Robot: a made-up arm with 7 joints. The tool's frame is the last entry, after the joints.
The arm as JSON. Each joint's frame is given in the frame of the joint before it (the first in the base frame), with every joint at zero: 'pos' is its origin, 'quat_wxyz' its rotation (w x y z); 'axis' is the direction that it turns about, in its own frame. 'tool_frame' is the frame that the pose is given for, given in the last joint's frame.
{
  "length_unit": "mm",
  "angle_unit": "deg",
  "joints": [
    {
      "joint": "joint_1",
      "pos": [
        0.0,
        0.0,
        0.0
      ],
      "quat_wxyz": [
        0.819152,
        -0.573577,
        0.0,
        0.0
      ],
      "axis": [
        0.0,
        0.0,
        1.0
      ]
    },
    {
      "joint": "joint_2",
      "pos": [
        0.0,
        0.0,
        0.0
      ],
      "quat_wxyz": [
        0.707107,
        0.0,
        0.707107,
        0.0
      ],
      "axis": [
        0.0,
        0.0,
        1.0
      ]
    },
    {
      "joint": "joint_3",
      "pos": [
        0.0,
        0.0,
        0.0
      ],
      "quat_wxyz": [
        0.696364,
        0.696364,
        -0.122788,
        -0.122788
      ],
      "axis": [
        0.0,
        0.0,
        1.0
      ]
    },
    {
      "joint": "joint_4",
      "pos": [
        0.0,
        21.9,
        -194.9
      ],
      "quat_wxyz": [
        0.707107,
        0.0,
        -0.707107,
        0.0
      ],
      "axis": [
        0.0,
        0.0,
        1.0
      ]
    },
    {
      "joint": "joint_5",
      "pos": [
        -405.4,
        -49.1,
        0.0
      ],
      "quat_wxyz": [
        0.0,
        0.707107,
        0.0,
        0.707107
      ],
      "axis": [
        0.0,
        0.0,
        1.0
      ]
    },
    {
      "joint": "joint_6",
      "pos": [
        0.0,
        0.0,
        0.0
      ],
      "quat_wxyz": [
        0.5,
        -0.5,
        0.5,
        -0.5
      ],
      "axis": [
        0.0,
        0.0,
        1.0
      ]
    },
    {
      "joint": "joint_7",
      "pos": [
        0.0,
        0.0,
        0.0
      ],
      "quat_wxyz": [
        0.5,
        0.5,
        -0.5,
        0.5
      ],
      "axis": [
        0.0,
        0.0,
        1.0
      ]
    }
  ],
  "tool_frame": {
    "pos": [
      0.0,
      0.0,
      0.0
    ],
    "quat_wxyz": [
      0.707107,
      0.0,
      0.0,
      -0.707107
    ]
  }
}
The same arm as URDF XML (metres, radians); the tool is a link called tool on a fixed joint. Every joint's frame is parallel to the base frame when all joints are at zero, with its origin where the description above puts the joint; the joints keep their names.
<robot name="arm">
  <joint name="joint_1" type="continuous">
    <parent link="base_link"/>
    <child link="link1"/>
    <origin xyz="0 0 0"/>
    <axis xyz="0 0.9397 0.342"/>
  </joint>
  <joint name="joint_2" type="continuous">
    <parent link="link1"/>
    <child link="link2"/>
    <origin xyz="0 0 0"/>
    <axis xyz="1 0 0"/>
  </joint>
  <joint name="joint_3" type="continuous">
    <parent link="link2"/>
    <child link="link3"/>
    <origin xyz="0 0 0"/>
    <axis xyz="0 0 1"/>
  </joint>
  <joint name="joint_4" type="continuous">
    <parent link="link3"/>
    <child link="link4"/>
    <origin xyz="0.0219 0 -0.1949"/>
    <axis xyz="0 1 0"/>
  </joint>
  <joint name="joint_5" type="continuous">
    <parent link="link4"/>
    <child link="link5"/>
    <origin xyz="-0.0491 0 -0.4054"/>
    <axis xyz="0 0 1"/>
  </joint>
  <joint name="joint_6" type="continuous">
    <parent link="link5"/>
    <child link="link6"/>
    <origin xyz="0 0 0"/>
    <axis xyz="0 1 0"/>
  </joint>
  <joint name="joint_7" type="continuous">
    <parent link="link6"/>
    <child link="link7"/>
    <origin xyz="0 0 0"/>
    <axis xyz="0 0 1"/>
  </joint>
  <joint name="tool_fixed" type="fixed">
    <parent link="link7"/>
    <child link="tool"/>
    <origin xyz="0 0 0" rpy="0 0 0"/>
  </joint>
  <link name="base_link"/>
  <link name="link1"/>
  <link name="link2"/>
  <link name="link3"/>
  <link name="link4"/>
  <link name="link5"/>
  <link name="link6"/>
  <link name="link7"/>
  <link name="tool"/>
</robot>

